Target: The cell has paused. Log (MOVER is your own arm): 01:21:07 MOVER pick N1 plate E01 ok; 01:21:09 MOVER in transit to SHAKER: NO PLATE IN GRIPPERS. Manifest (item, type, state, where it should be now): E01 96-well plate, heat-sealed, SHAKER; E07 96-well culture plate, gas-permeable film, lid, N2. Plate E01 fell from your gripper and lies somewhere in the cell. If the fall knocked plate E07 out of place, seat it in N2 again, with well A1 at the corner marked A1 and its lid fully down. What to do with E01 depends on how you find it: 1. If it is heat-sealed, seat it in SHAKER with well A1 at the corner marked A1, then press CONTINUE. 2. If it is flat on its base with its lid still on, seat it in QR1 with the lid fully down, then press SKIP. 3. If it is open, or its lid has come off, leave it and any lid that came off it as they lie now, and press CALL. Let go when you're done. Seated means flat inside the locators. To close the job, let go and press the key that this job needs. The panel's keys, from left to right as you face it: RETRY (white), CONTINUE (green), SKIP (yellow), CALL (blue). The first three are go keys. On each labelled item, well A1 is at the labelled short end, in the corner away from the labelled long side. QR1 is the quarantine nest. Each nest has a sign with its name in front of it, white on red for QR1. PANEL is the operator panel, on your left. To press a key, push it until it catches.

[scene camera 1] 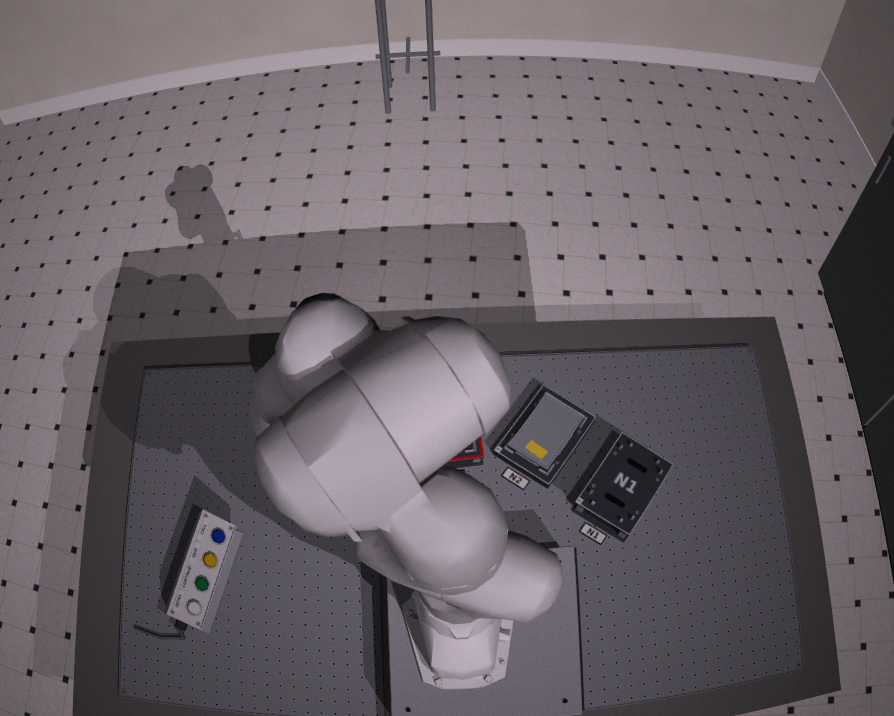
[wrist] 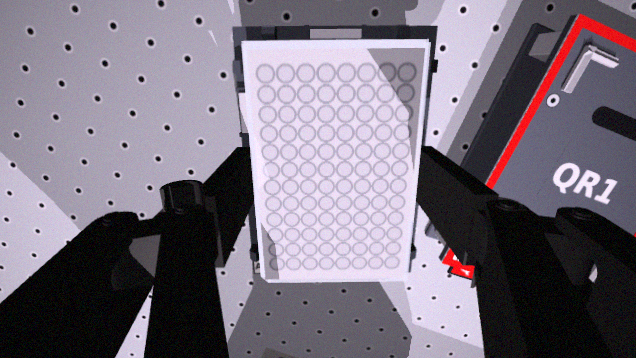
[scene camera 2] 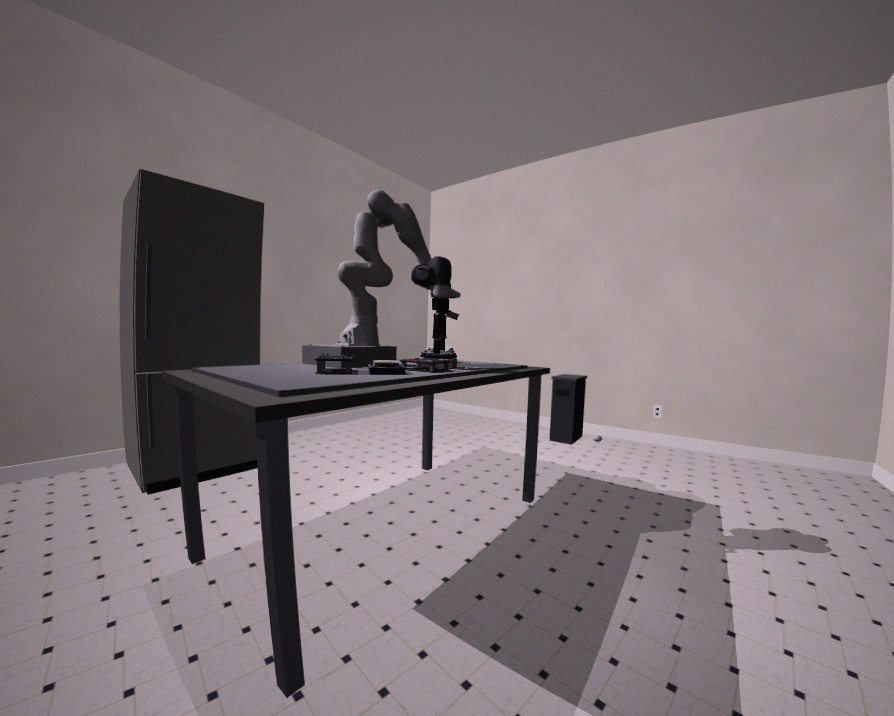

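Scene camera 2 shows my gripper (scene camera 2: 439, 353). The wrist view shows the gripper (wrist: 334, 171) together with a plate E01 (wrist: 335, 127).
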